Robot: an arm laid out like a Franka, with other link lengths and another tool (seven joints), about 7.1 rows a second.
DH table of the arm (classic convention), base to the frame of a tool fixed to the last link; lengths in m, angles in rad. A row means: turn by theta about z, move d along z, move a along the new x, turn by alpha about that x. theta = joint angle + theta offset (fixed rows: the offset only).
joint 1: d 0.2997, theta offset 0, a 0, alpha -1.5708
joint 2: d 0, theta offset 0, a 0, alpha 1.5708
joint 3: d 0.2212, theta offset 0, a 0.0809, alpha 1.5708
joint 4: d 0, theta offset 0, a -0.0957, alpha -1.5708
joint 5: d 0.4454, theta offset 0, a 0, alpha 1.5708
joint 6: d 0, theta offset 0, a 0.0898, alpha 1.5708
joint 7: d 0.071, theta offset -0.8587, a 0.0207, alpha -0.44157
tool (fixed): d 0.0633, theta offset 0, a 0, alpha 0
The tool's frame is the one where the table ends.
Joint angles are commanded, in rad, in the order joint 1, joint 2, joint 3, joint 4, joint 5, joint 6, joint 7. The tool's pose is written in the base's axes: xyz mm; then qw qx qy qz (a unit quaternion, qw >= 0). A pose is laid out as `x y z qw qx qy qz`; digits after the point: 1 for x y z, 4 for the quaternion.
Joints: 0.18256 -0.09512 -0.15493 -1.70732 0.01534 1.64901 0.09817
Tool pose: 636.7 11.9 480.3 0.1948 0.9025 0.3695 0.1055
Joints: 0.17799 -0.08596 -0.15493 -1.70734 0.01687 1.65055 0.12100
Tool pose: 638.4 8.7 474.7 0.1944 0.9079 0.3578 0.0992
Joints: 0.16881 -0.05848 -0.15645 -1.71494 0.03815 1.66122 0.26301
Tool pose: 642.6 0.4 454.0 0.1875 0.9360 0.2887 0.0737
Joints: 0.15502 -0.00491 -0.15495 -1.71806 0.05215 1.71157 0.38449
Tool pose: 654.6 -8.9 423.8 0.1880 0.9545 0.2245 0.0559
